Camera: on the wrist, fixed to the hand. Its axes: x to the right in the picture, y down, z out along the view.
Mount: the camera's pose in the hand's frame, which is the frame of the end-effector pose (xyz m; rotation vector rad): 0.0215 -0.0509 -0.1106 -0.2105 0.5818 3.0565
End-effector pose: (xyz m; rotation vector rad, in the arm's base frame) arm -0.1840 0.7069 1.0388 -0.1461 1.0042 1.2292
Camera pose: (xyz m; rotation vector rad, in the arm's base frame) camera -0.2037 0.6376 0.9383 -0.6684 -0.3737 -1.6307
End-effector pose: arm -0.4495 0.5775 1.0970 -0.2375 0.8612 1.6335
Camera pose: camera -0.4417 0.5232 0.9862 -0.4157 -0.3669 -1.3052
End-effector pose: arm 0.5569 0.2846 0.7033 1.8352 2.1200 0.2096
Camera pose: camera 0.4694 0.3088 0.7872 -2.0268 1.6997 -0.9457
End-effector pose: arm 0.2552 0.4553 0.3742 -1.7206 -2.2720 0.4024
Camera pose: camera 0.2451 0.4696 0.4966 2.4951 -1.8113 0.1022
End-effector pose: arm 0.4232 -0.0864 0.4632 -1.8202 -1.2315 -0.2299
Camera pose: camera 0.4265 -0.1507 0.5687 -1.4723 2.3281 0.7755
